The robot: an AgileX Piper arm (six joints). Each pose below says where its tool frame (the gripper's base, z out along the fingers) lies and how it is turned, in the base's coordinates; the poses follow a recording.
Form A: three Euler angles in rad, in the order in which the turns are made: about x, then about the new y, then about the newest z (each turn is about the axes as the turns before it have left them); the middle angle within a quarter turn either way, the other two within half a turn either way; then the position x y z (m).
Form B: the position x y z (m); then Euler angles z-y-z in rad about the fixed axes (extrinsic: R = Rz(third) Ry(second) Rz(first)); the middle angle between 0 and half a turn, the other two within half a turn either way. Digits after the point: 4 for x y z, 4 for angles.
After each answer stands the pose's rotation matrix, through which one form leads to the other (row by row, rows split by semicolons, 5 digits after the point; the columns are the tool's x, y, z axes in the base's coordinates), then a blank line. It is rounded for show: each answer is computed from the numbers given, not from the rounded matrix.
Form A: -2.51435 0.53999 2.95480 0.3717 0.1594 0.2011
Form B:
0.3717 0.1594 0.2011 0.7671 2.3384 0.7749
-0.84279 -0.15928 0.51413; 0.14614 0.85160 0.50340; -0.51802 0.49940 -0.69445

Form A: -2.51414 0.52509 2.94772 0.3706 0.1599 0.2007
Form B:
0.3706 0.1599 0.2007 0.7721 2.3468 0.7920
-0.84907 -0.16670 0.50129; 0.13282 0.85106 0.50799; -0.51131 0.49790 -0.70047

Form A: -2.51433 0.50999 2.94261 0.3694 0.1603 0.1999
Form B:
0.3694 0.1603 0.1999 0.7792 2.3555 0.8095
-0.85553 -0.17252 0.48817; 0.12082 0.85030 0.51224; -0.50346 0.49722 -0.70661

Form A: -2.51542 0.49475 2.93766 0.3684 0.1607 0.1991
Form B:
0.3684 0.1607 0.1991 0.7859 2.3647 0.8267
-0.86185 -0.17824 0.47481; 0.10840 0.84984 0.51577; -0.49544 0.49599 -0.71311

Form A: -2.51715 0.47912 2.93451 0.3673 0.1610 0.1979
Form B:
0.3673 0.1610 0.1979 0.7946 2.3745 0.8443
-0.86844 -0.18245 0.46100; 0.09696 0.84937 0.51881; -0.48622 0.49526 -0.71994

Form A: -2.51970 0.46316 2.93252 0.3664 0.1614 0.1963
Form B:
0.3664 0.1614 0.1963 0.8043 2.3850 0.8621
-0.87516 -0.18569 0.44678; 0.08592 0.84910 0.52120; -0.47614 0.49452 -0.72715

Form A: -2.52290 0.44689 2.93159 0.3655 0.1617 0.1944
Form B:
0.3655 0.1617 0.1944 0.8152 2.3959 0.8802
-0.88198 -0.18799 0.43216; 0.07531 0.84899 0.52301; -0.46522 0.49384 -0.73464

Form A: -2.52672 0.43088 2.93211 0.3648 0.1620 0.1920
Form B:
0.3648 0.1620 0.1920 0.8272 2.4071 0.8980
-0.88874 -0.18895 0.41767; 0.06580 0.84909 0.52413; -0.45367 0.49330 -0.74219

